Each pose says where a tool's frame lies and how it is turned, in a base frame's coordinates. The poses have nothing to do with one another.
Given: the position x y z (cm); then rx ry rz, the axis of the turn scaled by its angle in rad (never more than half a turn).
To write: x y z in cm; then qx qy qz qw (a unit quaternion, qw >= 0). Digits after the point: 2 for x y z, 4 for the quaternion.
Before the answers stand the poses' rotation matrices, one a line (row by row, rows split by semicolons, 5 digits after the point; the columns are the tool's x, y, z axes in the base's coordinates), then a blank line. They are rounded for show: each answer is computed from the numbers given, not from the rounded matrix.
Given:
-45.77 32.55 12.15 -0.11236 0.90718 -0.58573
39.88 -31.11 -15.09 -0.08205 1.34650 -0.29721
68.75 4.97 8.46 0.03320 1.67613 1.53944
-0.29 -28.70 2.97 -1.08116 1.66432 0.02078
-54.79 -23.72 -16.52 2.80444 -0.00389 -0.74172
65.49 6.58 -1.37 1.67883 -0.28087 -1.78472
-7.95 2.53 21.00 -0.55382 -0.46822 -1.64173
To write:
0.47204 0.43111 0.76898; -0.52341 0.83894 -0.14904; -0.70938 -0.33214 0.62166
0.19118 0.16431 0.96770; -0.25831 0.95956 -0.11190; -0.94696 -0.22857 0.22589
-0.64787 -0.49731 0.57701; 0.53272 0.24564 0.80986; -0.54449 0.83207 0.10579
0.01384 -0.65011 0.75972; -0.63093 0.58376 0.51103; -0.77571 -0.48641 -0.40209
0.87113 0.05840 -0.48757; -0.06351 -0.97116 -0.22980; -0.48693 0.23116 -0.84230
0.04452 0.31435 -0.94826; -0.59040 -0.75743 -0.27880; -0.80588 0.57227 0.15187
-0.10575 0.99026 0.09059; -0.79350 -0.13894 0.59250; 0.59932 -0.00923 0.80046

-45.77 32.55 12.15 -0.0535 0.4316 -0.2787 0.8562
39.88 -31.11 -15.09 -0.0378 0.6210 -0.1371 0.7708
68.75 4.97 8.46 0.0132 0.6685 0.6140 0.4194
-0.29 -28.70 2.97 -0.4561 0.7021 0.0088 0.5467
-54.79 -23.72 -16.52 0.9598 -0.0013 -0.2538 0.1201
65.49 6.58 -1.37 0.6423 -0.1075 -0.6828 0.3313
-7.95 2.53 21.00 -0.2412 -0.2039 -0.7150 0.6237

